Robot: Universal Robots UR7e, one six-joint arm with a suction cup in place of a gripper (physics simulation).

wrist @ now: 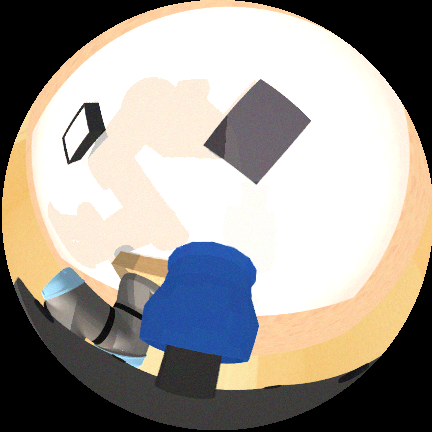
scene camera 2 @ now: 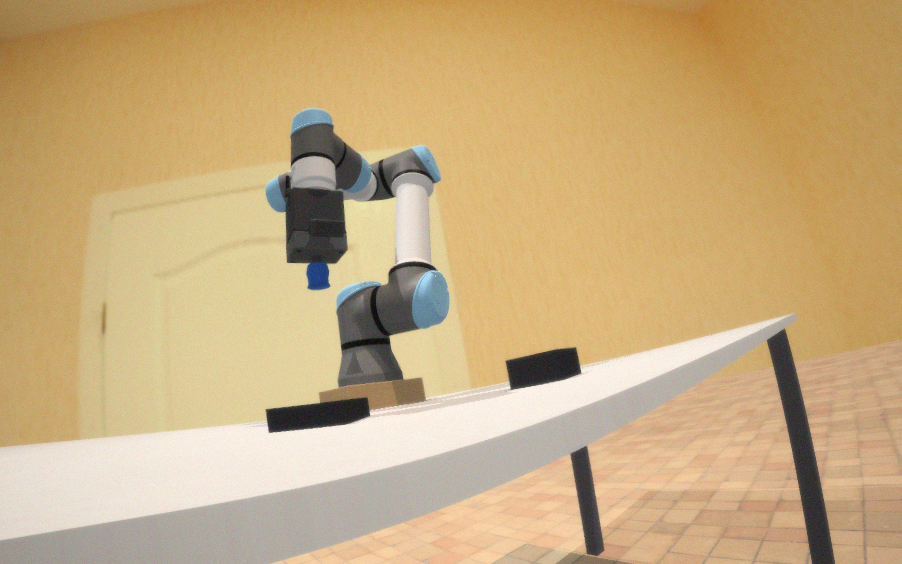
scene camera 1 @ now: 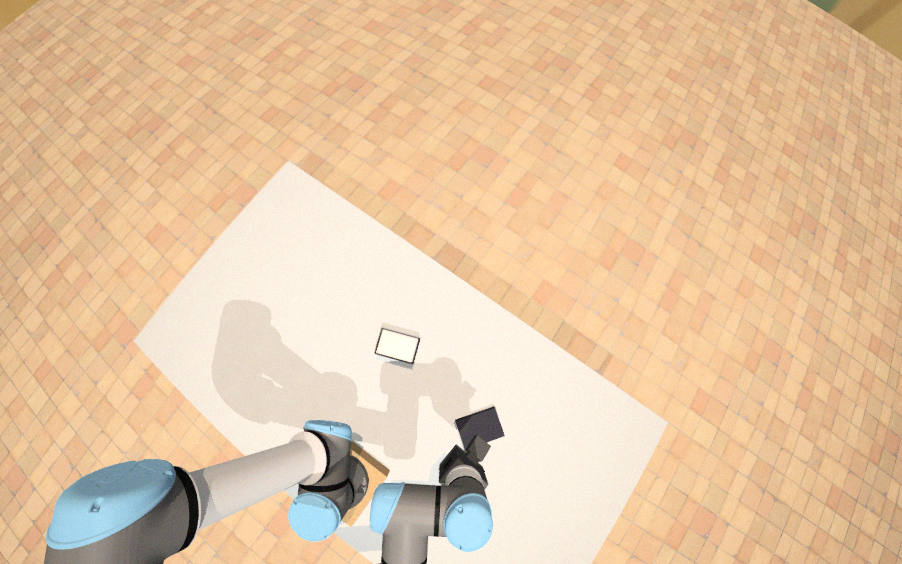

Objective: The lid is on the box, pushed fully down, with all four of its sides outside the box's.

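The box stands on the table with its open side up, showing thin black walls and a pale inside. The lid is a dark, low rectangular piece. It lies on the table apart from the box, turned at a different angle, with its closed face up. My gripper, a blue suction cup, hangs high above the table on the lid's side, well away from the box. It is open and holds nothing. In scene camera 1 the cup is hidden under the wrist.
The white table carries the box and lid. The arm's base stands on a wooden block at one long edge. The arm's shadow falls between box and lid.
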